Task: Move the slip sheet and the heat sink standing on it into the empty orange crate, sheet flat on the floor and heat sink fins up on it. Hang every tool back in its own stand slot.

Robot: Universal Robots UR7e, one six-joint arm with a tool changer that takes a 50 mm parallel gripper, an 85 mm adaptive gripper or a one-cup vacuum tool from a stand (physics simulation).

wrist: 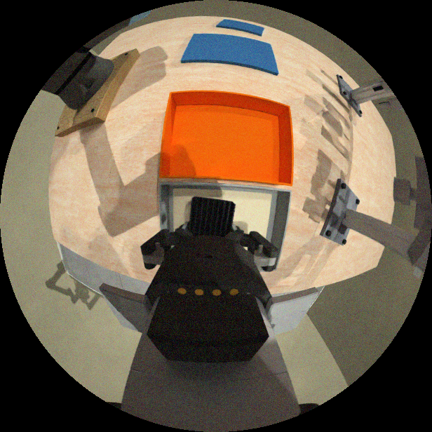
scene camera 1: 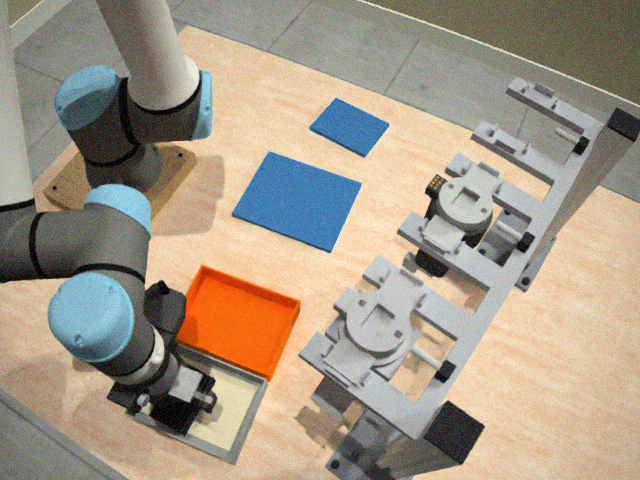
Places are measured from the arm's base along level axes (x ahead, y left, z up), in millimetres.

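Pixels of known places: arm's base, origin of the base link: [scene camera 1: 125, 169].
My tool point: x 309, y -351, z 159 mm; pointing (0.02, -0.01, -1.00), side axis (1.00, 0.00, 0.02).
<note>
For each thing: its top centre in the pictures, then the offset to it from my tool point. "spot": a spot on its surface instead.
- black finned heat sink, middle of its top: [scene camera 1: 180, 396] 159 mm down, 2 mm ahead, 4 mm right
- pale yellow slip sheet, middle of its top: [scene camera 1: 199, 399] 189 mm down, 24 mm ahead, 5 mm left
- grey crate, surface spot: [scene camera 1: 247, 423] spot: 152 mm down, 119 mm ahead, 5 mm right
- orange crate, middle of its top: [scene camera 1: 214, 356] 151 mm down, 27 mm ahead, 73 mm left
The black finned heat sink [scene camera 1: 175, 411] [wrist: 212, 214] stands fins up on the pale yellow slip sheet [scene camera 1: 227, 408] [wrist: 252, 205], which lies in a grey crate [scene camera 1: 247, 423] [wrist: 281, 215]. My gripper [scene camera 1: 173, 401] [wrist: 213, 232], the adaptive one, is low over the grey crate. Its fingers are open, one on each side of the heat sink's near part; their tips are partly hidden by the gripper body in the wrist view. The orange crate [scene camera 1: 237, 320] [wrist: 225, 140] stands empty against the grey crate.
The tool stand [scene camera 1: 504, 289] is at the right in the scene view, with one tool [scene camera 1: 379, 322] in its nearest slot and another tool [scene camera 1: 465, 204] farther back. Two blue plates [scene camera 1: 299, 201] [scene camera 1: 349, 126] lie beyond the orange crate.
</note>
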